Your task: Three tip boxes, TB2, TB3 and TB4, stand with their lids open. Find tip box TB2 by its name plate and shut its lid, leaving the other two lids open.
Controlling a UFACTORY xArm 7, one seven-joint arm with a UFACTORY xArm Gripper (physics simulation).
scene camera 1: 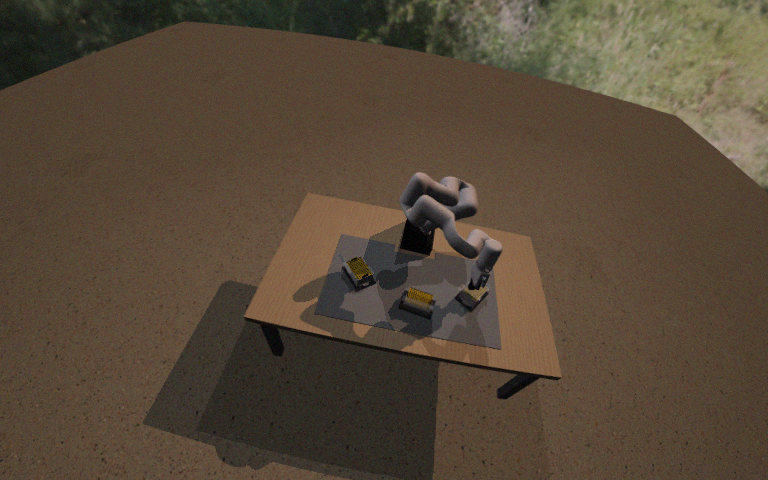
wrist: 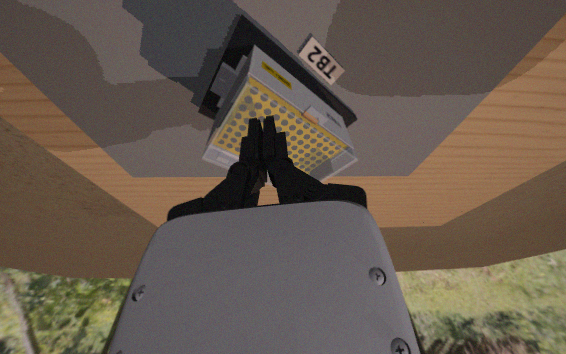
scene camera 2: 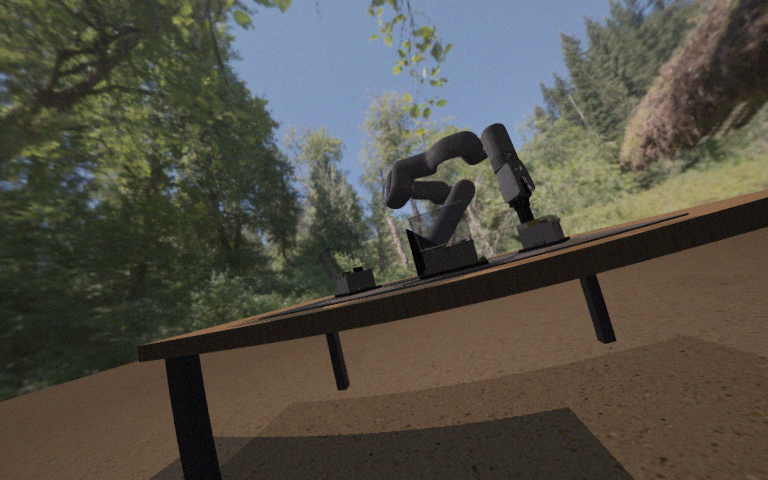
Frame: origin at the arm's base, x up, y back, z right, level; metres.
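Seen in the pictures: gripper, fingertip midpoint: (scene camera 1: 470, 288) (wrist: 265, 132) (scene camera 2: 527, 222).
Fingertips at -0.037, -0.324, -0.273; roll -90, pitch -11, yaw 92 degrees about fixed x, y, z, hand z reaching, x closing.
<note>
Offsets run from my fingertips to a thing's middle, as dx, dy, dz. "spot": to the spot under its first point. Level surfaces: height alone.
Tip box TB2 @(-0.038, +0.021, -0.021) (scene camera 1: 471, 300) (scene camera 2: 542, 233) (wrist: 300, 99) is a grey box with a yellow perforated rack; its name plate @(spot: -0.075, +0.051, +0.027) (wrist: 322, 59) reads TB2 in the wrist view. Its clear lid @(spot: +0.000, +0.075, -0.033) (wrist: 344, 162) looks lowered over the rack, and no raised lid shows above it in scene camera 2; whether it is fully seated I cannot tell. My gripper (scene camera 1: 474, 287) (scene camera 2: 526, 219) (wrist: 265, 132) is shut and empty, fingertips pointing down at the box top, over or on the lid; contact is unclear. The other two tip boxes @(-0.013, -0.013, +0.537) (scene camera 1: 359, 272) @(spot: +0.065, -0.187, +0.252) (scene camera 1: 417, 303) have unreadable plates.
In scene camera 2 the middle box @(-0.044, -0.092, +0.232) (scene camera 2: 450, 257) has a clear lid (scene camera 2: 441, 225) standing up, and the far-left box @(-0.044, -0.005, +0.529) (scene camera 2: 355, 281) has a faint raised lid @(spot: +0.027, -0.084, +0.576) (scene camera 2: 328, 263). All boxes stand on a grey mat @(dx -0.077) (scene camera 1: 368, 316) on the wooden table @(dx -0.080) (scene camera 1: 283, 271).
</note>
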